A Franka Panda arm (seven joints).
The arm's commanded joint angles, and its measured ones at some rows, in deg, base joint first. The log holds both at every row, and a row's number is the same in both.
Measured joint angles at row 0:
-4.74 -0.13 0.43 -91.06 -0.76 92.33 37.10
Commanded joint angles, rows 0 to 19:
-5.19 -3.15 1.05 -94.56 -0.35 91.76 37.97
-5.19 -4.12 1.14 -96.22 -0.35 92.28 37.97
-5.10 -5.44 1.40 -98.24 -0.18 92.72 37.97
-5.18 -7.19 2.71 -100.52 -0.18 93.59 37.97
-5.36 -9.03 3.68 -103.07 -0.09 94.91 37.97
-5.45 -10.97 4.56 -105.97 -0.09 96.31 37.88
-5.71 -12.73 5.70 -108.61 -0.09 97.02 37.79
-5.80 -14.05 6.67 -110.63 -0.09 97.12 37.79
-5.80 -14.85 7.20 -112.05 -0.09 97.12 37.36
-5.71 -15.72 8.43 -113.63 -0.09 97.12 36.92
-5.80 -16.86 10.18 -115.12 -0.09 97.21 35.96
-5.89 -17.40 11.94 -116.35 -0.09 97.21 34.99
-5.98 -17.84 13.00 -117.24 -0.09 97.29 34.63
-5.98 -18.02 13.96 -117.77 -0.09 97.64 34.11
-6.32 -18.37 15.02 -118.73 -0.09 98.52 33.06
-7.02 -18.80 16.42 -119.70 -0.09 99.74 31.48
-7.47 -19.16 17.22 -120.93 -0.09 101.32 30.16
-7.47 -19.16 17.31 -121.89 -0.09 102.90 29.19
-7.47 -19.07 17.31 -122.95 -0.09 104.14 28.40
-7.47 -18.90 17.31 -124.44 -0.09 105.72 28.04
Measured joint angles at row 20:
-5.69 -17.51 16.24 -119.83 -0.66 101.11 31.60
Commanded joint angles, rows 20 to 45:
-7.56 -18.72 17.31 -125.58 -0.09 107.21 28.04
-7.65 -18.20 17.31 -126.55 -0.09 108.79 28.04
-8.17 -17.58 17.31 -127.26 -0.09 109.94 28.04
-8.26 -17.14 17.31 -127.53 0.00 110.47 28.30
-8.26 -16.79 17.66 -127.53 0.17 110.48 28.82
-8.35 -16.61 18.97 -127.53 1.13 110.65 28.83
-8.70 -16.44 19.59 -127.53 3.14 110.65 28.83
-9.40 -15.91 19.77 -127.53 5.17 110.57 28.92
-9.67 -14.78 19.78 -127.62 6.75 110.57 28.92
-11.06 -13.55 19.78 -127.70 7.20 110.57 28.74
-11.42 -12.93 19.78 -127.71 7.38 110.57 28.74
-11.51 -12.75 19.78 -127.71 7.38 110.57 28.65
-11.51 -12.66 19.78 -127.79 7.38 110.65 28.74
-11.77 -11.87 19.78 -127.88 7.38 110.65 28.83
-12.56 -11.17 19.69 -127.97 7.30 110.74 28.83
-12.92 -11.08 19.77 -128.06 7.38 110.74 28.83
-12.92 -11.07 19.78 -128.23 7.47 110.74 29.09
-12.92 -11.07 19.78 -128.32 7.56 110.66 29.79
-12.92 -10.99 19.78 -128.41 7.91 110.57 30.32
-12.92 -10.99 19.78 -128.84 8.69 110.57 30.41
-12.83 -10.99 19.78 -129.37 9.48 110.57 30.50
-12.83 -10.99 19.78 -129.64 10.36 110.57 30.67
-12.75 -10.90 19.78 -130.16 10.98 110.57 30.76
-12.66 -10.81 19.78 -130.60 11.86 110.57 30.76
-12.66 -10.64 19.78 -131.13 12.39 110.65 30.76
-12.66 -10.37 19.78 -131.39 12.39 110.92 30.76
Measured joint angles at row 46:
-12.13 -10.25 18.93 -129.62 10.65 109.73 29.93
